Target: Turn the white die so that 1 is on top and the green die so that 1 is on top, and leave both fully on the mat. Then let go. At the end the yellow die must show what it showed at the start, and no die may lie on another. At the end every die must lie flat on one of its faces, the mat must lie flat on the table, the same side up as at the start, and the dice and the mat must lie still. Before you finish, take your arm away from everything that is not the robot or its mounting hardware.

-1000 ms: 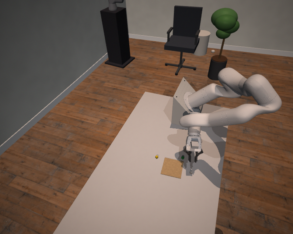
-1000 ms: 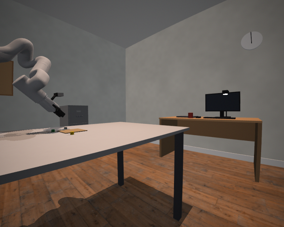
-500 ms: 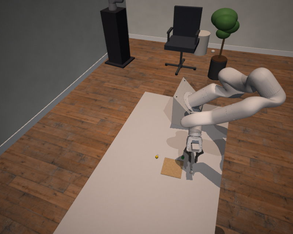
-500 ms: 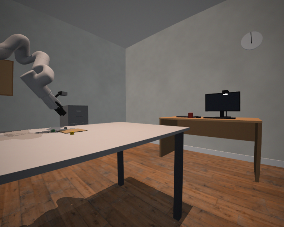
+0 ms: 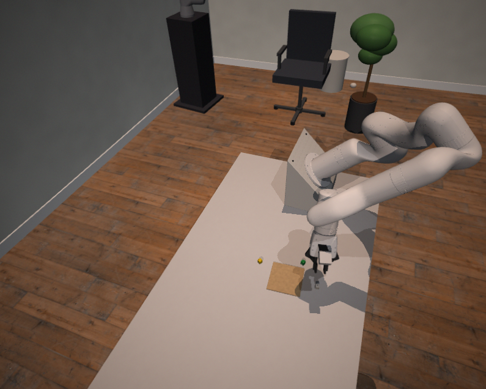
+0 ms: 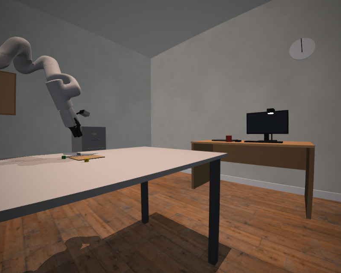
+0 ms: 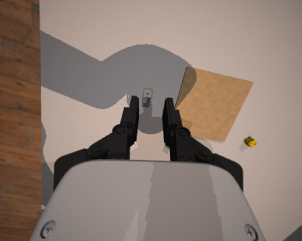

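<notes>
My gripper is now 13 cm above the white die and 1 cm short of it. Also, from my hand: mat 13 cm to the right, 13 cm below, 3 cm ahead; then yellow die 26 cm to the right, 13 cm below; then green die 13 cm below, 9 cm to the right, 8 cm behind.
</notes>
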